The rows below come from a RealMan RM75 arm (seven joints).
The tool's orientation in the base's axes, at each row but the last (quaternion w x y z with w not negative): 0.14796 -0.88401 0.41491 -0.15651; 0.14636 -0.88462 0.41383 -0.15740; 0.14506 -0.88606 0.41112 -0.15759; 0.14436 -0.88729 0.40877 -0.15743; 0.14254 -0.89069 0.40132 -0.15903; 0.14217 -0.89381 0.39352 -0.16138; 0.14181 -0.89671 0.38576 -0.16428; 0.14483 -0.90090 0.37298 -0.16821; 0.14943 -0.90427 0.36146 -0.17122; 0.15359 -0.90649 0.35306 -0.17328; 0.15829 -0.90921 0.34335 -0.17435; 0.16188 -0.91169 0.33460 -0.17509
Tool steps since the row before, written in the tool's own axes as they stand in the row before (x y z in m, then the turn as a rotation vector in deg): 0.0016 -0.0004 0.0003 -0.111 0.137 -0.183; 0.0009 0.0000 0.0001 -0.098 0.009 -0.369; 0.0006 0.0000 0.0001 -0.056 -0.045 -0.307; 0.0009 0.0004 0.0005 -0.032 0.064 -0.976; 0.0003 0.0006 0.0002 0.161 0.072 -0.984; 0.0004 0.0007 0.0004 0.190 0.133 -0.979; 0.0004 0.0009 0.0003 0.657 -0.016 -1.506; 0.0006 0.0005 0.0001 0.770 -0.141 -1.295; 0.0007 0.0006 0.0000 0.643 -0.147 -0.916; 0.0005 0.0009 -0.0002 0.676 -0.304 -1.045; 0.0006 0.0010 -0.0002 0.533 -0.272 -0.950; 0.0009 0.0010 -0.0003 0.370 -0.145 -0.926
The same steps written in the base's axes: 0.0014 -0.0010 0.0001 -0.235 -0.021 0.095; 0.0006 -0.0007 0.0001 -0.213 0.023 0.316; 0.0004 -0.0005 0.0000 -0.126 0.032 0.287; 0.0005 -0.0009 -0.0005 -0.451 -0.140 0.857; -0.0001 -0.0006 -0.0004 -0.339 -0.293 0.894; 0.0000 -0.0007 -0.0006 -0.358 -0.353 0.871; -0.0002 -0.0009 -0.0005 -0.172 -0.667 1.492; 0.0001 -0.0008 -0.0002 0.068 -0.635 1.372; 0.0001 -0.0009 -0.0001 0.143 -0.485 1.009; -0.0003 -0.0010 -0.0001 0.204 -0.418 1.194; -0.0002 -0.0012 -0.0001 0.125 -0.328 1.067; 0.0000 -0.0014 0.0000 -0.051 -0.307 0.959
